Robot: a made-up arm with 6 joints. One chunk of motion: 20 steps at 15 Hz.
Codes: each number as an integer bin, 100 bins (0 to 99) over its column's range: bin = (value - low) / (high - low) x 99, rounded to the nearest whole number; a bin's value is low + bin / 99 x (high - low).
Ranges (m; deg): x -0.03..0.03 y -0.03..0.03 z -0.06..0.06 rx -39..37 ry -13..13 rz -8..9
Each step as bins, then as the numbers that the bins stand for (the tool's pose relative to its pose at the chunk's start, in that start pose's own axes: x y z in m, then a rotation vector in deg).
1 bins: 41 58 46 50 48 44
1 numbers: -0.0052 0.0052 -0.0042 -0.62 -0.39 -0.44
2 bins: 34 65 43 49 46 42
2 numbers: -0.0094 0.0094 -0.0079 -1.38 -0.92 -0.79
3 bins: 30 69 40 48 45 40
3 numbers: -0.0118 0.0118 -0.0115 -2.15 -1.18 -1.13
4 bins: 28 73 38 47 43 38
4 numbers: -0.0130 0.0142 -0.0139 -2.92 -1.71 -1.47
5 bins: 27 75 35 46 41 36
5 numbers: -0.0136 0.0155 -0.0176 -3.69 -2.23 -1.82
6 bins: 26 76 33 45 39 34
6 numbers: -0.0142 0.0161 -0.0200 -4.45 -2.76 -2.16
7 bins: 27 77 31 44 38 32
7 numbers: -0.0136 0.0167 -0.0224 -5.22 -3.02 -2.51
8 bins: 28 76 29 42 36 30
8 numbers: -0.0130 0.0161 -0.0248 -6.76 -3.55 -2.85
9 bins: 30 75 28 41 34 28
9 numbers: -0.0118 0.0155 -0.0261 -7.53 -4.07 -3.19
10 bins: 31 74 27 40 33 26
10 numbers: -0.0112 0.0148 -0.0273 -8.29 -4.33 -3.54
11 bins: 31 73 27 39 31 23
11 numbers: -0.0112 0.0142 -0.0273 -9.06 -4.86 -4.05
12 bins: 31 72 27 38 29 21
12 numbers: -0.0112 0.0136 -0.0273 -9.83 -5.38 -4.39
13 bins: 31 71 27 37 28 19
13 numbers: -0.0112 0.0130 -0.0273 -10.60 -5.65 -4.74
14 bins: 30 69 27 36 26 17
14 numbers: -0.0118 0.0118 -0.0273 -11.36 -6.17 -5.08
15 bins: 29 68 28 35 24 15
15 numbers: -0.0124 0.0112 -0.0261 -12.13 -6.70 -5.42
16 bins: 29 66 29 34 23 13
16 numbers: -0.0124 0.0100 -0.0248 -12.90 -6.96 -5.77
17 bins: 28 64 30 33 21 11
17 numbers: -0.0130 0.0088 -0.0236 -13.67 -7.48 -6.11
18 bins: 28 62 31 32 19 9
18 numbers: -0.0130 0.0076 -0.0224 -14.43 -8.01 -6.45
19 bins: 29 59 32 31 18 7
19 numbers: -0.0124 0.0058 -0.0212 -15.20 -8.27 -6.80
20 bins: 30 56 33 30 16 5
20 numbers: -0.0118 0.0039 -0.0200 -15.97 -8.80 -7.14
